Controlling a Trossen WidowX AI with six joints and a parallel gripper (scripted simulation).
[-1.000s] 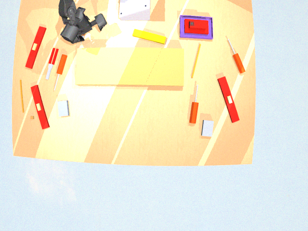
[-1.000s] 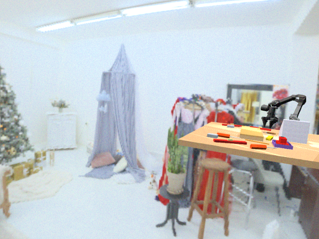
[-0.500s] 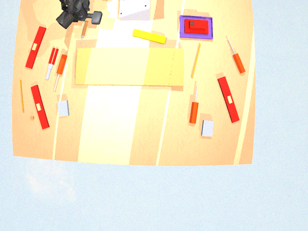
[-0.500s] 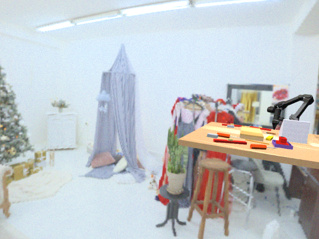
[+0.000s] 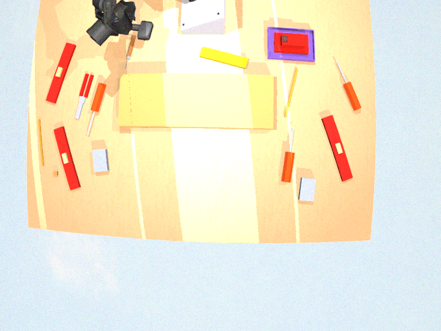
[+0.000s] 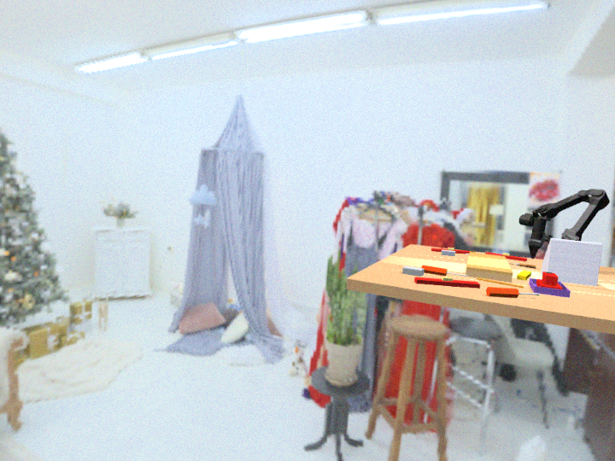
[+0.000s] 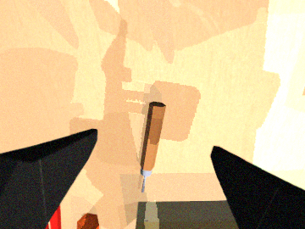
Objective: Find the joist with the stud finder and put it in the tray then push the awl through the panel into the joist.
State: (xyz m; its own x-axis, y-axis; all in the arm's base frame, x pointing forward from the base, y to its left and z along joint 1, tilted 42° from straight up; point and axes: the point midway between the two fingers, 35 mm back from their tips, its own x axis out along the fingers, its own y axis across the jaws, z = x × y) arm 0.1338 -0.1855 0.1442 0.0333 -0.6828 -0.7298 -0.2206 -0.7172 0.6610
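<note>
Now: the awl 6 cm ahead of my gripper tip, 1 cm to the right of it and 4 cm below it. Round my gripper tip: red stud finder (3 cm ahead, 54 cm to the left); then yellow block (8 cm ahead, 32 cm to the left, 4 cm below); then red two-handled tool (20 cm ahead, 19 cm to the right, 5 cm below).
</note>
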